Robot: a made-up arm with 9 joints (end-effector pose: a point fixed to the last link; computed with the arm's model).
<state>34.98 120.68 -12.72 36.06 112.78 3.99 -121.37 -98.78 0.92</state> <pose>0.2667 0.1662 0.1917 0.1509 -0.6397 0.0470 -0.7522</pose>
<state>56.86 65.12 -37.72 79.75 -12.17 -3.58 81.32 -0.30 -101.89</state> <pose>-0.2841 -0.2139 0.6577 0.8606 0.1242 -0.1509 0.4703</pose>
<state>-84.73 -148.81 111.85 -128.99 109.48 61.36 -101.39 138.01 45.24</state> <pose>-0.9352 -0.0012 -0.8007 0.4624 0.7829 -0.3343 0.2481</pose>
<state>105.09 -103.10 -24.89 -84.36 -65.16 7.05 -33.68 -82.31 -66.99</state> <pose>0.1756 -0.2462 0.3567 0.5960 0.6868 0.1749 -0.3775</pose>
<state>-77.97 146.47 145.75 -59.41 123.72 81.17 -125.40 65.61 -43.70</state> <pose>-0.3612 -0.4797 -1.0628 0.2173 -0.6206 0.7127 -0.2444</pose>
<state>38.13 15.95 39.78 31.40 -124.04 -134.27 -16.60 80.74 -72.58</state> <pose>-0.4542 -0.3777 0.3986 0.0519 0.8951 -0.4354 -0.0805</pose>
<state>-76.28 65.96 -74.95 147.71 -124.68 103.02 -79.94 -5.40 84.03</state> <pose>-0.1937 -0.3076 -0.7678 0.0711 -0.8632 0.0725 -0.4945</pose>
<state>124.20 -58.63 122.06 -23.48 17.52 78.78 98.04 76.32 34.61</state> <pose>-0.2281 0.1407 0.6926 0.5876 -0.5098 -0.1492 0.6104</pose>
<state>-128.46 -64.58 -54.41 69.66 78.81 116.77 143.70 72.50 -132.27</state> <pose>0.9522 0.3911 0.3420 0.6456 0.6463 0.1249 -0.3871</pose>
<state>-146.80 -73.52 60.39 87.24 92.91 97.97 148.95 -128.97 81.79</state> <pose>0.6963 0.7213 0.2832 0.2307 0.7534 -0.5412 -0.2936</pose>
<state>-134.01 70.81 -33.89 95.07 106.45 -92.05 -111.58 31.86 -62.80</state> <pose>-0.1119 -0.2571 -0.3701 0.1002 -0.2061 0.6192 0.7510</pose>
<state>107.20 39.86 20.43 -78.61 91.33 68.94 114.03 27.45 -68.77</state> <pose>0.0651 -0.1152 0.4730 0.3372 -0.5868 -0.7125 0.1851</pose>
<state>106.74 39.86 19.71 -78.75 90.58 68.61 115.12 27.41 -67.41</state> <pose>0.0611 -0.1094 0.4732 0.3519 -0.5884 -0.7075 0.1716</pose>
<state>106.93 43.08 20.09 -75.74 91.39 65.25 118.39 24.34 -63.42</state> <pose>0.0740 -0.0984 0.4971 0.3958 -0.5745 -0.7074 0.1137</pose>
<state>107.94 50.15 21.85 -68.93 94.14 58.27 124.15 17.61 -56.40</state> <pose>0.0968 -0.0852 0.5517 0.4866 -0.5164 -0.7046 0.0111</pose>
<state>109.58 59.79 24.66 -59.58 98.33 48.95 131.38 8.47 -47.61</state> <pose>0.1127 -0.0883 0.6242 0.6184 -0.3854 -0.6785 -0.0932</pose>
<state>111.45 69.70 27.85 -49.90 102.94 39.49 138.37 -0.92 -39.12</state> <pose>0.1220 -0.1271 0.6819 0.7445 -0.2008 -0.6190 -0.1487</pose>
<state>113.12 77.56 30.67 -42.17 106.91 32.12 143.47 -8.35 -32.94</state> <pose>0.1369 -0.1818 0.7010 0.8194 -0.0323 -0.5514 -0.1531</pose>
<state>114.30 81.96 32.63 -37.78 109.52 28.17 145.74 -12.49 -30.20</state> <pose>0.1522 -0.2155 0.6952 0.8438 0.0631 -0.5133 -0.1435</pose>
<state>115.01 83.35 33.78 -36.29 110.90 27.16 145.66 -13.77 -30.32</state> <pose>0.1600 -0.2219 0.6875 0.8430 0.0877 -0.5112 -0.1426</pose>
